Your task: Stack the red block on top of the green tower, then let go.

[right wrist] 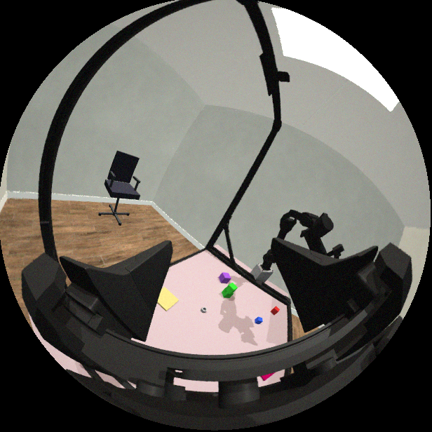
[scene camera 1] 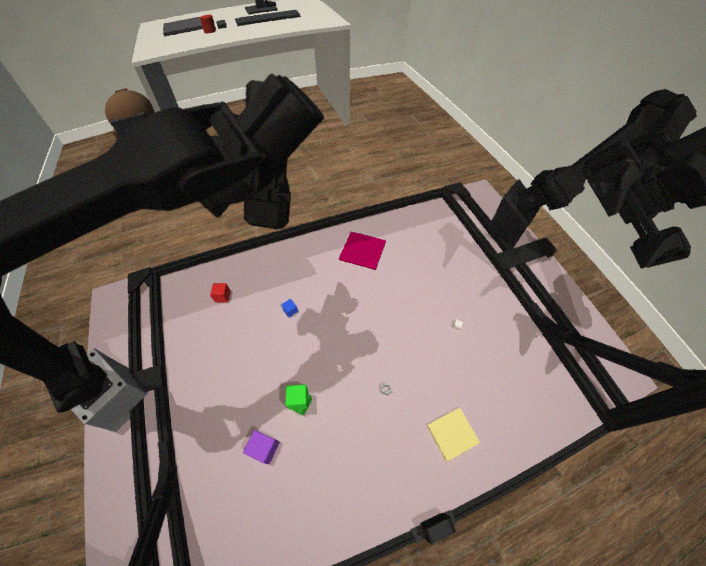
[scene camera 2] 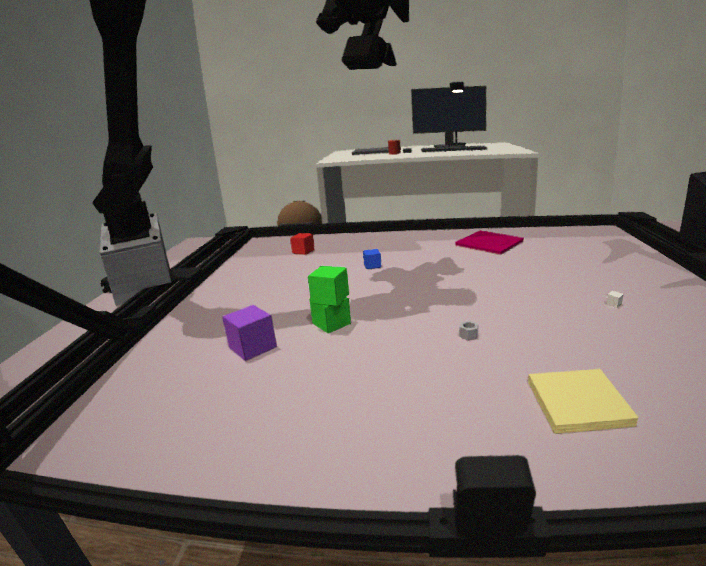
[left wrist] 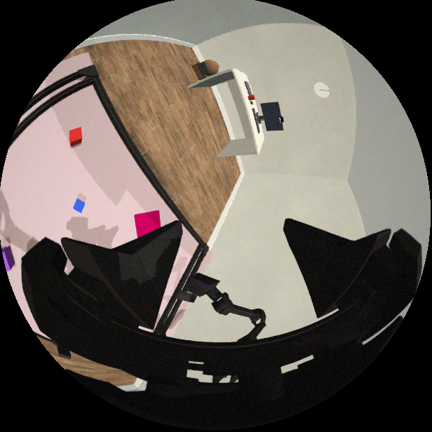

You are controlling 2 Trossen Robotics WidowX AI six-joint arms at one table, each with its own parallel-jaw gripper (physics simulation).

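Seen in the pictures: left gripper, fingertip midpoint: (scene camera 2: 400,43); right gripper, fingertip midpoint: (scene camera 1: 629,241); left arm's base, origin of the base link: (scene camera 1: 88,385) (scene camera 2: 129,231); right arm's base, origin of the base link: (scene camera 1: 523,202).
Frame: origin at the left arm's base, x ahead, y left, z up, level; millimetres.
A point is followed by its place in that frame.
Observation:
The red block (scene camera 1: 219,293) @(x 308, y 9, z -77 mm) (scene camera 2: 302,244) @(x 307, y 1, z -89 mm) (left wrist: 75,136) (right wrist: 275,310) lies flat on the pink mat near its back left, apart from the other things. The green tower (scene camera 1: 297,397) @(x 243, y -310, z -36 mm) (scene camera 2: 329,298) @(x 236, y -324, z -63 mm) (right wrist: 229,290) is two green blocks, one on the other, the upper turned a little against the lower; nothing lies on it. My left gripper (left wrist: 234,225) is open and empty, high above the mat; its fingers show large in the left wrist view. My right gripper (right wrist: 222,245) is open and empty, raised over the right side.
A purple block (scene camera 1: 261,446) @(x 137, y -310, z -66 mm) (scene camera 2: 249,332) @(x 131, y -331, z -77 mm) stands near the green tower. A blue block (scene camera 1: 289,307) @(x 386, y -146, z -84 mm) (scene camera 2: 371,258) @(x 382, y -153, z -92 mm) lies between the red block and the tower. A magenta square (scene camera 1: 363,250) @(x 636, y -172, z -103 mm), a hex nut (scene camera 2: 468,330) @(x 365, y -433, z -97 mm), a white cube (scene camera 2: 614,298) @(x 586, y -478, z -98 mm) and a yellow pad (scene camera 1: 453,434) @(x 377, y -583, z -101 mm) lie farther right. Black rails surround the mat.

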